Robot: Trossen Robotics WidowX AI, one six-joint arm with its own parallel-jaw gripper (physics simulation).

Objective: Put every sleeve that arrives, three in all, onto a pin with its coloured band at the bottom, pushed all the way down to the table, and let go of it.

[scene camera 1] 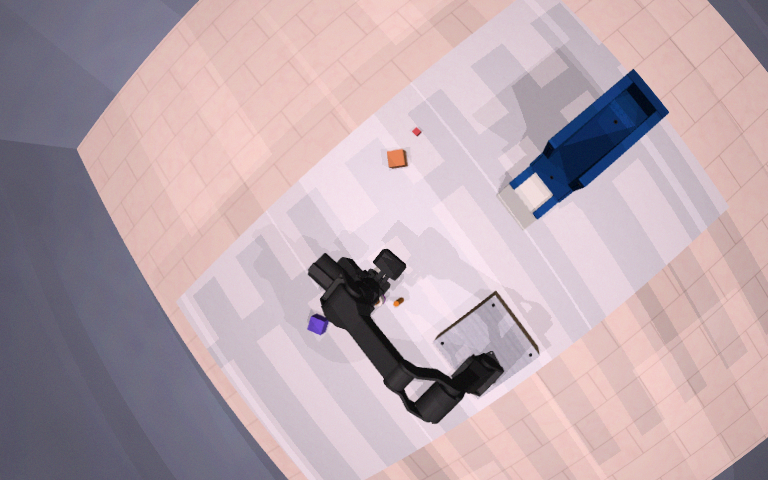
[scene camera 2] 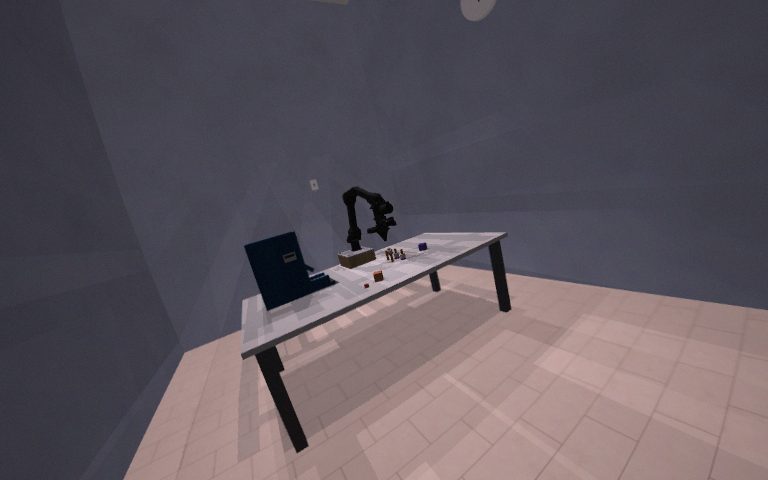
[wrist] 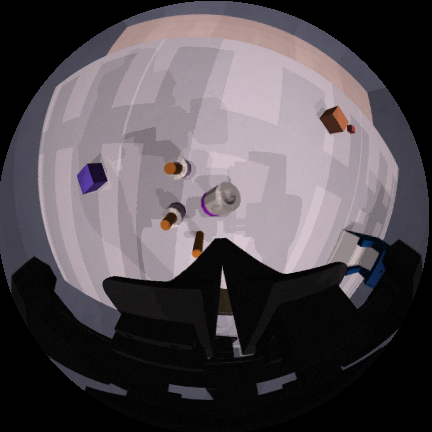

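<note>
Two short pale sleeves (wrist: 186,169) (wrist: 175,214) stand around brown, orange-topped pins, purple bands low; whether they touch the table is too small to tell. A bare pin (wrist: 198,243) (scene camera 1: 398,302) stands nearest my fingers in the wrist view. A wider grey-white sleeve (wrist: 218,201) stands upright beside them, purple band at the bottom, hollow end up; no pin sticks out, and whether one is inside is unclear. My gripper (wrist: 220,243) (scene camera 2: 384,237) is shut and empty, above the table near the pins. In scene camera 1 the arm hides its fingertips and part of the group.
A purple block (scene camera 1: 317,324) (wrist: 92,178), an orange block (scene camera 1: 397,158) (wrist: 334,120) and a small red cube (scene camera 1: 416,131) (wrist: 351,129) lie apart. A blue chute unit (scene camera 1: 594,141) (scene camera 2: 277,268) has a white piece (scene camera 1: 532,193) at its mouth. The arm stands on a box (scene camera 1: 475,333) (scene camera 2: 357,259).
</note>
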